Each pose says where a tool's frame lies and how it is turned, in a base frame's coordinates. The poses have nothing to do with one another.
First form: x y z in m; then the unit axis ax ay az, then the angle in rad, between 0 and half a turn.
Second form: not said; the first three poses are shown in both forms.
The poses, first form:
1: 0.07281 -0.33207 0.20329 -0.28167 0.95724 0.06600 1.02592
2: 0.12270 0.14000 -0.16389 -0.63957 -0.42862 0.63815 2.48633
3: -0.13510 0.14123 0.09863 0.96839 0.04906 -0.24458 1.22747
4: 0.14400 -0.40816 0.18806 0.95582 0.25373 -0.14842 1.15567
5: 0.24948 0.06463 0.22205 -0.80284 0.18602 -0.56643 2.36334
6: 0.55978 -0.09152 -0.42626 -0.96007 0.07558 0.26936 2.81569
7: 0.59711 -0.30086 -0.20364 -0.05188 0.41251 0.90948 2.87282
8: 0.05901 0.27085 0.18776 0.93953 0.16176 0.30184 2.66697
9: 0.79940 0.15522 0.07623 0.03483 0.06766 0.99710 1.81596
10: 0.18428 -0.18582 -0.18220 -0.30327 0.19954 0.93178 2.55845
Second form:
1: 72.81 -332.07 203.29 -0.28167 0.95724 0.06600 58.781
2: 122.70 140.00 -163.89 -0.63957 -0.42862 0.63815 142.456
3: -135.10 141.23 98.63 0.96839 0.04906 -0.24458 70.329
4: 144.00 -408.16 188.06 0.95582 0.25373 -0.14842 66.215
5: 249.48 64.63 222.05 -0.80284 0.18602 -0.56643 135.409
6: 559.78 -91.52 -426.26 -0.96007 0.07558 0.26936 161.327
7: 597.11 -300.86 -203.64 -0.05188 0.41251 0.90948 164.600
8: 59.01 270.85 187.76 0.93953 0.16176 0.30184 152.806
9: 799.40 155.22 76.23 0.03483 0.06766 0.99710 104.047
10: 184.28 -185.82 -182.20 -0.30327 0.19954 0.93178 146.588
